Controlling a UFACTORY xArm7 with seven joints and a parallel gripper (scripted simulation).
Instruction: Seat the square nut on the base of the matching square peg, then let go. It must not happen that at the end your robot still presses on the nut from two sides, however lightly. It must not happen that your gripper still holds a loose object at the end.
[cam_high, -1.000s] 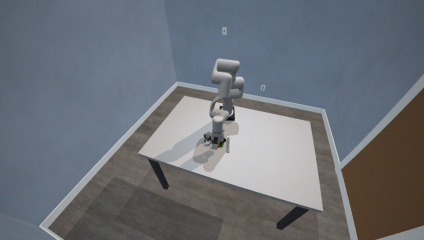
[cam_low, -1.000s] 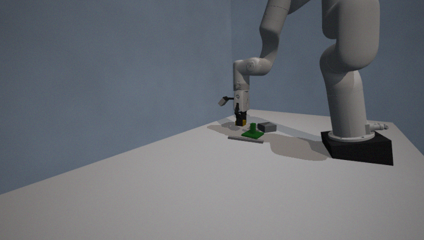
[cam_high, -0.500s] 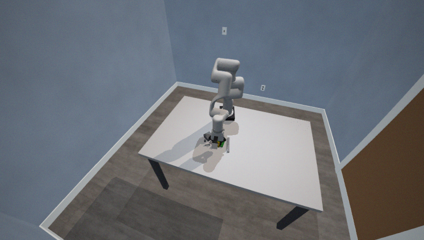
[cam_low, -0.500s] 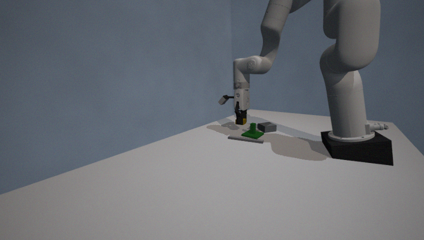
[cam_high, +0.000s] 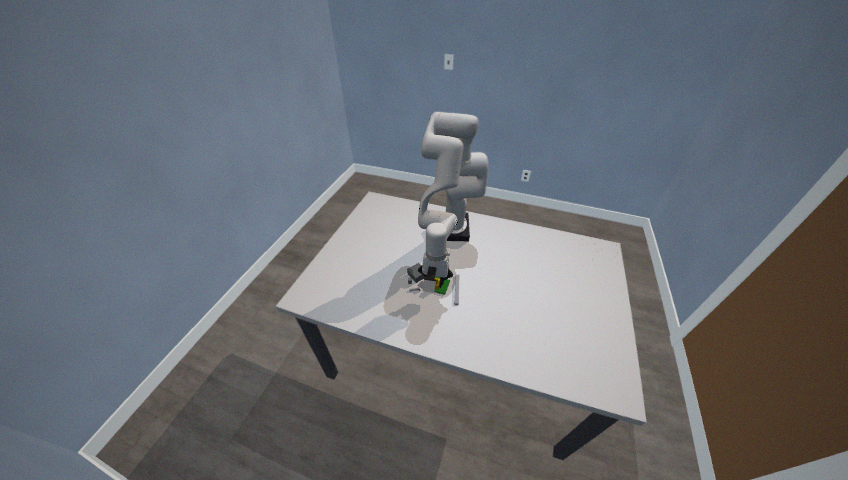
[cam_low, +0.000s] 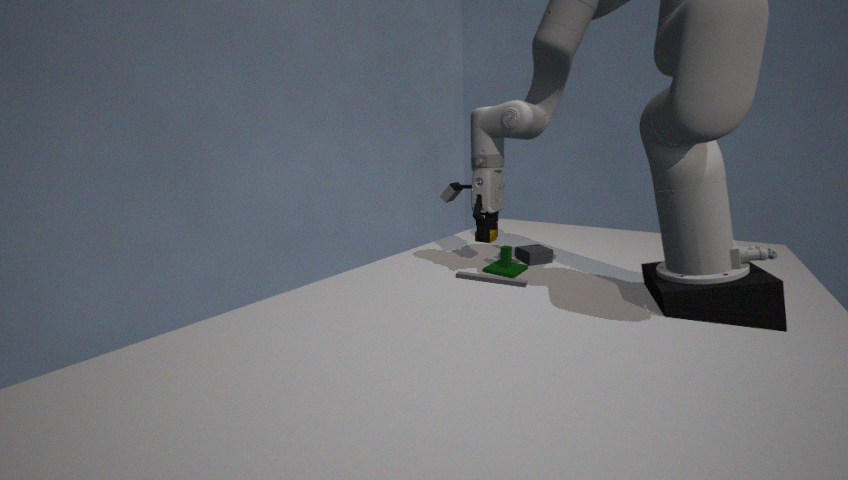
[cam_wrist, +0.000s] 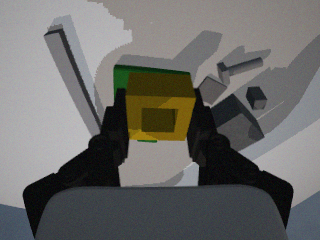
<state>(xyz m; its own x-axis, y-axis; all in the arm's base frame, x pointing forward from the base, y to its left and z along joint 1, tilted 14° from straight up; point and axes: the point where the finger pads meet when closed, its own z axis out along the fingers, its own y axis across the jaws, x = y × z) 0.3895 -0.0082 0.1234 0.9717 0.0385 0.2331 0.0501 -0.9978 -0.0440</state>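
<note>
The green base is 50 mm behind my hand, 10 mm to the left of it and 70 mm below it. The rest, counted from my hand: bolt (80 mm to the right, 80 mm below); grey block (90 mm behind, 100 mm to the right, 70 mm below); long grey bar (50 mm behind, 90 mm to the left, 80 mm below).
</note>
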